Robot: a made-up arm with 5 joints.
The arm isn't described. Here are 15 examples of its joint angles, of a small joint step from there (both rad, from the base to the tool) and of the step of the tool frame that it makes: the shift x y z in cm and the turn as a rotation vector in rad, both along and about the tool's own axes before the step.
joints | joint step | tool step
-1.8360 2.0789 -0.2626 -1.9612 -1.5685 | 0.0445 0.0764 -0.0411 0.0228 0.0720 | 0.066 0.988 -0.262 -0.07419 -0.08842 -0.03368
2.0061 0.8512 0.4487 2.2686 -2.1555 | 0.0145 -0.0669 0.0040 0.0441 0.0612 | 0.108 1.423 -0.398 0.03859 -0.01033 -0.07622
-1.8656 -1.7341 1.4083 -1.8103 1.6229 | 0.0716 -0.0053 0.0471 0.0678 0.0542 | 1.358 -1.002 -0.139 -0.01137 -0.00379 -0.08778
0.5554 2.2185 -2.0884 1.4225 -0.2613 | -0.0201 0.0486 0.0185 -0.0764 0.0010 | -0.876 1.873 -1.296 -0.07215 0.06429 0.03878
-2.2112 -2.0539 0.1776 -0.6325 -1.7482 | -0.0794 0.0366 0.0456 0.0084 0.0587 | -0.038 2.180 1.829 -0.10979 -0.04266 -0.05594
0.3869 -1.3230 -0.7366 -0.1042 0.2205 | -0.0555 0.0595 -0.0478 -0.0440 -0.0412 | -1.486 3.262 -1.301 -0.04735 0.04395 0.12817
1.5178 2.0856 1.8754 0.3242 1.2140 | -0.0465 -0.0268 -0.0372 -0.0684 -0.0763 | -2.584 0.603 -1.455 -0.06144 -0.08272 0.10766
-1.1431 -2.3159 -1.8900 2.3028 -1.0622 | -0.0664 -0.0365 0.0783 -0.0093 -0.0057 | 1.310 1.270 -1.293 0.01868 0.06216 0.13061
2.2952 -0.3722 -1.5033 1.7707 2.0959 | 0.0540 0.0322 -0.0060 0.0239 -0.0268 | -0.783 -0.953 -1.762 -0.05645 0.01963 0.06391
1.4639 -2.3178 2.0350 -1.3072 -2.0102 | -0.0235 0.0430 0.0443 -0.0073 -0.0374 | -0.828 0.726 -0.268 0.03151 -0.00233 -0.03236
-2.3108 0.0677 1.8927 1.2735 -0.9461 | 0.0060 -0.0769 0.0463 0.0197 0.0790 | 1.292 1.926 -0.747 0.07120 -0.00250 -0.00833
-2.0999 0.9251 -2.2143 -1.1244 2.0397 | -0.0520 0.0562 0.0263 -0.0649 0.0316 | 0.270 -1.930 3.251 0.08536 -0.02709 0.00024
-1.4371 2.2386 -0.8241 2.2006 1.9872 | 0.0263 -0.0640 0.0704 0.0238 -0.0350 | -1.704 0.668 0.407 0.00643 -0.03672 0.09711
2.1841 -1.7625 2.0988 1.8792 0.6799 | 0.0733 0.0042 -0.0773 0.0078 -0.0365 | 2.068 -2.594 0.316 -0.04597 -0.03492 -0.05944
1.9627 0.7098 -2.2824 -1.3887 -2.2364 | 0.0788 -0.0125 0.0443 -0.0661 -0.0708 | 0.851 0.791 1.701 0.08277 0.05758 -0.03877
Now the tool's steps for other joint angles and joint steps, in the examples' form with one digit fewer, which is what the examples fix.
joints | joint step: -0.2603 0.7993 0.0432 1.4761 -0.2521 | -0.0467 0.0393 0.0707 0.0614 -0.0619
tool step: -0.23 0.44 2.09 0.0830 -0.0653 0.0982
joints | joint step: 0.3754 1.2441 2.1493 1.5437 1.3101 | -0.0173 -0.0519 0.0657 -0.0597 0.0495
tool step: -2.54 -0.29 -1.33 -0.0571 -0.0307 0.0131
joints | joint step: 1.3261 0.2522 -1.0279 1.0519 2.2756 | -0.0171 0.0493 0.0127 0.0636 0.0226
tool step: 0.02 -0.23 -2.43 -0.0890 0.0463 -0.0074
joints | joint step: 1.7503 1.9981 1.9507 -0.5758 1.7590 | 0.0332 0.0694 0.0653 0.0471 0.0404
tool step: 4.51 0.04 -0.32 -0.0063 0.0462 -0.1312
